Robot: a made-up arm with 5 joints.
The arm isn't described. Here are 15 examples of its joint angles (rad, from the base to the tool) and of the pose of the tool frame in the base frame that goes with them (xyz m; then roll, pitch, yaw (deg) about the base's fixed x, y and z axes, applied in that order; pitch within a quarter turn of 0, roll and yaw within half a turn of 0).
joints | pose
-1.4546 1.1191 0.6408 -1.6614 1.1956 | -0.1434 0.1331 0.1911 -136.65 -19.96 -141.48
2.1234 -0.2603 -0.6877 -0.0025 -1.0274 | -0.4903 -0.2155 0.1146 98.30 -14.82 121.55
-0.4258 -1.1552 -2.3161 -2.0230 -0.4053 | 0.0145 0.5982 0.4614 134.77 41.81 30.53
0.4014 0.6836 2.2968 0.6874 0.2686 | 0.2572 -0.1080 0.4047 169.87 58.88 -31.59
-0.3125 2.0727 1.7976 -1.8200 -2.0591 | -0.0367 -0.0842 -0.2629 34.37 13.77 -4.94
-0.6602 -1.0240 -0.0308 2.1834 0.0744 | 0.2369 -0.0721 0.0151 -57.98 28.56 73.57
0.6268 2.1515 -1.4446 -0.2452 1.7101 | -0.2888 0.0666 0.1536 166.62 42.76 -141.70
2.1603 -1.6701 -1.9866 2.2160 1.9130 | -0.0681 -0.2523 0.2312 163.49 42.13 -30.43
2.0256 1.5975 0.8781 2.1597 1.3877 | 0.1079 -0.1508 0.1606 11.68 -34.91 -104.30
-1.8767 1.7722 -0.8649 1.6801 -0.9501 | 0.4852 0.1447 0.4589 151.90 2.55 -67.33
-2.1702 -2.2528 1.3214 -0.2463 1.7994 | 0.1039 0.2118 0.2583 -1.84 -37.15 59.99
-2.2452 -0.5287 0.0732 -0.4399 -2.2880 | 0.1083 -0.3801 0.2150 141.47 -28.90 -157.66
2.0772 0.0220 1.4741 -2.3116 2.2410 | -0.0120 -0.0263 0.4050 -46.78 -48.52 -54.81
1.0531 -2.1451 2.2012 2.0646 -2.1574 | -0.1108 -0.1615 -0.1826 52.29 0.66 29.07
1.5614 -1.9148 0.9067 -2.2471 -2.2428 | 0.2565 -0.3512 0.4412 -121.40 52.78 -37.91
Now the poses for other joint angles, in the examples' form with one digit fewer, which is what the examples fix.
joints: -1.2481 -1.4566 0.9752 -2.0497 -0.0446
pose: -0.321 -0.113 0.304 88.6 22.0 141.0
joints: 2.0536 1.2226 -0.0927 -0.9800 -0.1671
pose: 0.109 -0.398 -0.076 -56.4 33.4 35.8
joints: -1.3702 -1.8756 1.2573 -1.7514 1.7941
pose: -0.090 0.197 0.226 -6.8 26.9 121.4
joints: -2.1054 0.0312 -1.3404 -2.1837 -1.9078
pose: 0.145 -0.340 -0.100 40.6 51.1 76.7
